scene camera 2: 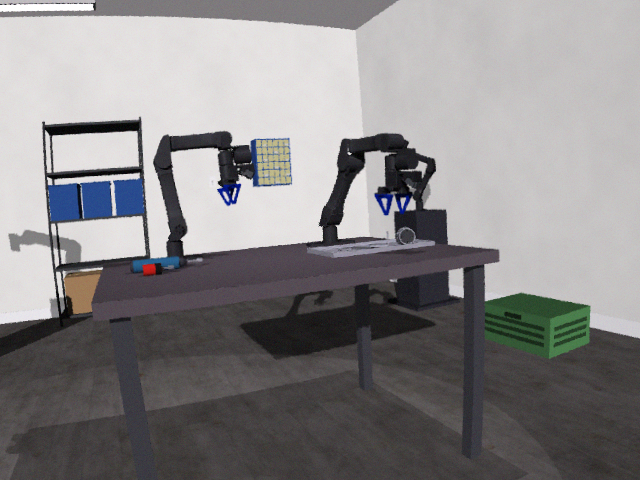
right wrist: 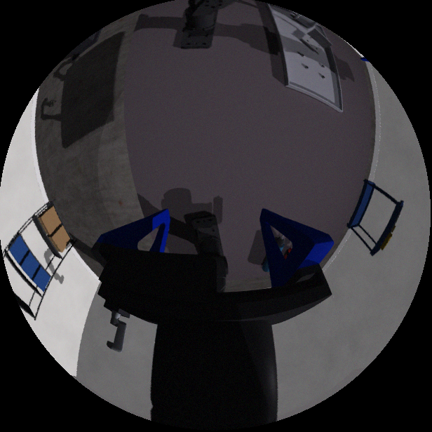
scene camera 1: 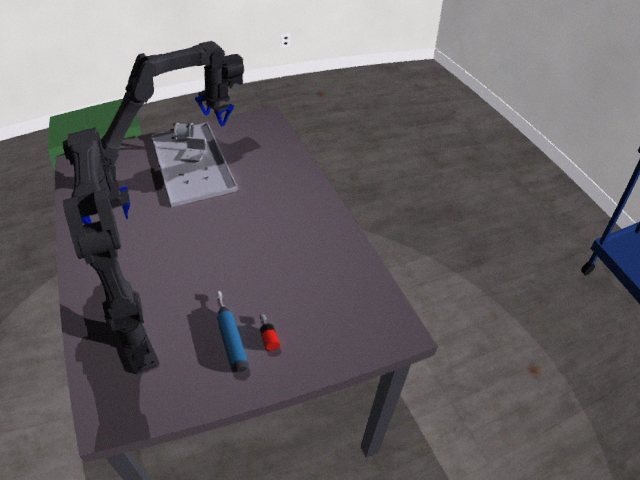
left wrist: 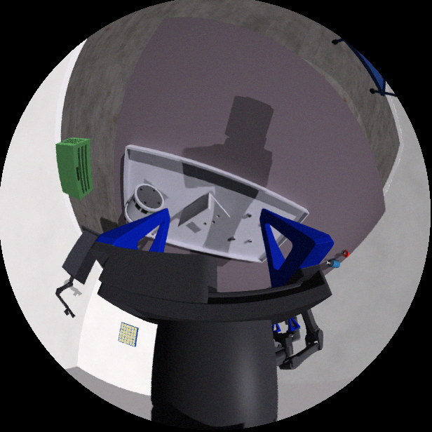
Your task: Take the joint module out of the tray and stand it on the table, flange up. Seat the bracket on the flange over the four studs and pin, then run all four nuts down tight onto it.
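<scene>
The silver joint module [scene camera 1: 181, 130] [scene camera 2: 405, 236] [left wrist: 145, 200] lies on its side at the tray's far end in scene camera 1, with a round end face showing in the left wrist view. The L-shaped bracket [scene camera 1: 193, 153] [left wrist: 196, 210] lies in the middle of the tray [scene camera 1: 202, 198] [scene camera 2: 330, 254] [left wrist: 126, 167]. Several small nuts [scene camera 1: 187, 181] [left wrist: 231, 239] [right wrist: 305, 66] stand apart at its other end. My left gripper [scene camera 1: 214, 119] [scene camera 2: 394, 213] [left wrist: 214, 213] is open and empty, above the tray. My right gripper [scene camera 2: 230, 203] [right wrist: 214, 213] is open and empty, high above the table.
A blue driver [scene camera 1: 232, 336] [scene camera 2: 155, 264] and a shorter red driver [scene camera 1: 269, 336] [scene camera 2: 149, 269] lie near the table's [scene camera 1: 289, 248] [scene camera 2: 258, 284] near end in scene camera 1. A green crate [scene camera 2: 537, 322] [left wrist: 75, 167] stands on the floor beyond the tray end.
</scene>
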